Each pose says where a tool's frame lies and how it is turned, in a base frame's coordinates. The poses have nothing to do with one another.
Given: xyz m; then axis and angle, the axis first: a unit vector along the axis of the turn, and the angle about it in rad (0 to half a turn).
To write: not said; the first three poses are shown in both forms.
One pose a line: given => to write
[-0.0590, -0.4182, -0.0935, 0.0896, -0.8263, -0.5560, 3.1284] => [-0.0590, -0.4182, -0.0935], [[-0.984, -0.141, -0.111], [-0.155, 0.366, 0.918], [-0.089, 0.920, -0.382]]
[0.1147, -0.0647, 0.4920, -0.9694, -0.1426, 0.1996, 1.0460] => [0.1147, -0.0647, 0.4920], [[0.970, -0.104, -0.220], [0.242, 0.511, 0.825], [0.027, -0.853, 0.521]]
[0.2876, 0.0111, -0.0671, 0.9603, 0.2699, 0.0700, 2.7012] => [0.2876, 0.0111, -0.0671], [[0.852, 0.464, 0.243], [0.524, -0.766, -0.373], [0.013, 0.445, -0.895]]
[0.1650, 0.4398, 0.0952, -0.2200, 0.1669, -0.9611, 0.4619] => [0.1650, 0.4398, 0.0952], [[0.900, 0.424, 0.097], [-0.432, 0.898, 0.081], [-0.052, -0.115, 0.992]]
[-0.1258, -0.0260, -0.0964, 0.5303, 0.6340, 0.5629, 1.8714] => [-0.1258, -0.0260, -0.0964], [[0.068, -0.102, 0.992], [0.973, 0.225, -0.044], [-0.219, 0.969, 0.115]]
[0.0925, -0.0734, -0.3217, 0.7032, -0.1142, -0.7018, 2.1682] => [0.0925, -0.0734, -0.3217], [[0.210, 0.455, -0.865], [-0.706, -0.542, -0.456], [-0.677, 0.707, 0.207]]
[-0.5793, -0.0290, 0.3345, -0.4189, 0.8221, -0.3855, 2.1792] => [-0.5793, -0.0290, 0.3345], [[-0.296, -0.225, 0.928], [-0.858, 0.491, -0.154], [-0.421, -0.842, -0.338]]
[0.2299, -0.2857, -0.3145, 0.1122, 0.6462, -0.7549, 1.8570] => [0.2299, -0.2857, -0.3145], [[-0.266, 0.817, 0.511], [-0.631, 0.253, -0.733], [-0.729, -0.518, 0.448]]
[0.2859, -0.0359, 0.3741, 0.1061, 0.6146, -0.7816, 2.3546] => [0.2859, -0.0359, 0.3741], [[-0.687, 0.665, 0.294], [-0.442, -0.062, -0.895], [-0.577, -0.744, 0.336]]
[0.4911, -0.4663, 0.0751, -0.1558, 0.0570, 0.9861, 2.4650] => [0.4911, -0.4663, 0.0751], [[-0.737, -0.633, -0.238], [0.602, -0.774, 0.198], [-0.309, 0.002, 0.951]]
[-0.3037, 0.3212, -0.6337, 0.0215, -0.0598, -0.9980, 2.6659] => [-0.3037, 0.3212, -0.6337], [[-0.888, 0.455, -0.068], [-0.459, -0.882, 0.103], [-0.013, 0.123, 0.992]]
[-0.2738, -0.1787, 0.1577, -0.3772, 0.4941, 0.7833, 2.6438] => [-0.2738, -0.1787, 0.1577], [[-0.611, -0.724, -0.319], [0.024, -0.420, 0.907], [-0.791, 0.547, 0.274]]
